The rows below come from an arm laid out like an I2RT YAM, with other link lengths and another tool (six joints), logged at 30 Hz.
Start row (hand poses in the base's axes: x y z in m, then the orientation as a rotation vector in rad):
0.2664, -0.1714, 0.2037, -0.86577, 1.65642, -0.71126
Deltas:
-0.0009, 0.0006, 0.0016, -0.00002, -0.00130, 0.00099
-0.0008, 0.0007, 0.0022, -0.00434, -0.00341, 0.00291
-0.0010, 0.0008, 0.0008, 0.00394, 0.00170, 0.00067
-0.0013, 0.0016, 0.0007, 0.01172, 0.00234, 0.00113
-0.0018, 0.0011, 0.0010, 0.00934, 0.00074, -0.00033
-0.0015, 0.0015, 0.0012, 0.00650, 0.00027, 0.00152
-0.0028, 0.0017, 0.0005, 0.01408, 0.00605, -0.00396
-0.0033, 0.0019, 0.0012, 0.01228, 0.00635, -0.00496
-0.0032, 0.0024, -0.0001, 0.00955, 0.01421, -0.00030
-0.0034, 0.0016, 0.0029, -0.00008, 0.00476, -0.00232
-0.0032, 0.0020, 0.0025, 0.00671, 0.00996, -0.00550
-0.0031, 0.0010, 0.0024, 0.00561, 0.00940, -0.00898
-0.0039, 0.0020, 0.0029, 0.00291, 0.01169, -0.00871
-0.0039, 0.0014, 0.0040, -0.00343, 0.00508, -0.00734
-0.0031, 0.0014, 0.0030, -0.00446, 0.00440, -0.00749
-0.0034, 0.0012, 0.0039, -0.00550, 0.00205, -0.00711
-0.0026, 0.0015, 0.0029, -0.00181, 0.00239, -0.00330
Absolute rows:
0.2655, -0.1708, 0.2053, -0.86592, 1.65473, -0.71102
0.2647, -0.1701, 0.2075, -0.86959, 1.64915, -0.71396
0.2637, -0.1693, 0.2083, -0.86813, 1.65119, -0.70947
0.2624, -0.1677, 0.2090, -0.86179, 1.65529, -0.69760
0.2606, -0.1666, 0.2100, -0.85524, 1.65818, -0.68935
0.2591, -0.1651, 0.2112, -0.85192, 1.65902, -0.68248
0.2563, -0.1634, 0.2117, -0.84162, 1.66950, -0.67082
0.2530, -0.1615, 0.2129, -0.83191, 1.68032, -0.66131
0.2498, -0.1591, 0.2128, -0.83136, 1.69519, -0.64849
0.2464, -0.1575, 0.2157, -0.83170, 1.70065, -0.64863
0.2432, -0.1555, 0.2182, -0.82704, 1.71377, -0.64316
0.2401, -0.1545, 0.2206, -0.82004, 1.72793, -0.64118
0.2362, -0.1525, 0.2235, -0.81611, 1.74348, -0.64074
0.2323, -0.1511, 0.2275, -0.81469, 1.75114, -0.64723
0.2292, -0.1497, 0.2305, -0.81353, 1.75805, -0.65499
0.2258, -0.1485, 0.2344, -0.81231, 1.76242, -0.66419
0.2232, -0.1470, 0.2373, -0.81189, 1.76589, -0.66734

